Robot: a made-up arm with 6 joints.
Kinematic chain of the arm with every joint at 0, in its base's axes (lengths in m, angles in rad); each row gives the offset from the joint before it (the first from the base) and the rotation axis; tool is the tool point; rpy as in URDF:
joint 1: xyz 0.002 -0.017 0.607 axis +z
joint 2: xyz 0.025 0 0.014 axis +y
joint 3: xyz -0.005 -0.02 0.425 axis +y
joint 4: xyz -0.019 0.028 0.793 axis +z
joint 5: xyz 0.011 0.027 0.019 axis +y
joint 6: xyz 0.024 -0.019 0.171 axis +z
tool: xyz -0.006 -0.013 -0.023 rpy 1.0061 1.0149 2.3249
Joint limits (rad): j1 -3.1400..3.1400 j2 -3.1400..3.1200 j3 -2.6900..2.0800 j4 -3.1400..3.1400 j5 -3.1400..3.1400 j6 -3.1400..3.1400
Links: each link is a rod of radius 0.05 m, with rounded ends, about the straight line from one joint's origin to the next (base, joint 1, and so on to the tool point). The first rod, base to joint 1, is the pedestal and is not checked.
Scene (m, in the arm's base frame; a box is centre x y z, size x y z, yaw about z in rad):
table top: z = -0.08
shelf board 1: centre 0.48 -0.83 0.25 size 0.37 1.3 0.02 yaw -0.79
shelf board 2: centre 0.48 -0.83 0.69 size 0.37 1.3 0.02 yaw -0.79
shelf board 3: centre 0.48 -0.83 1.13 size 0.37 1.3 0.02 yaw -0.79
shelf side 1: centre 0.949 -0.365 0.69 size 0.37 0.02 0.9 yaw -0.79
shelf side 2: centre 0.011 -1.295 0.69 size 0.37 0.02 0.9 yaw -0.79
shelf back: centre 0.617 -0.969 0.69 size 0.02 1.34 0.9 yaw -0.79
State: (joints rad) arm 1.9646 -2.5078 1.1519 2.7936 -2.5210 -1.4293
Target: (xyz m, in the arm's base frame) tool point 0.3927 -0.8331 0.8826
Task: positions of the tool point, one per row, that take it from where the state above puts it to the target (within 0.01 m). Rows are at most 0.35 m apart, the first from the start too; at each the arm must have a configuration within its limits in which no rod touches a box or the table.
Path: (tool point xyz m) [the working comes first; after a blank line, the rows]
Joints at the target: -1.0299 0.2010 1.4613 2.4925 -1.6775 -1.4918
Straight joint move there: touches shelf board 2, shelf board 3.

1: 0.2693 -0.7412 0.4651
2: 0.1779 -0.6312 0.4784
3: -0.0542 -0.6504 0.7224
4: -0.2348 -0.5115 0.9463
5: -0.2726 -0.2939 1.1222
6: -0.1546 -0.1163 1.2290
7: 0.0491 -0.0736 1.2549
8: 0.2229 -0.1878 1.1984
9: 0.2672 -0.3971 1.0683
10: 0.1500 -0.5882 0.8826
11: 0.2575 -0.7159 0.9019
12: 0.3927 -0.8331 0.8825

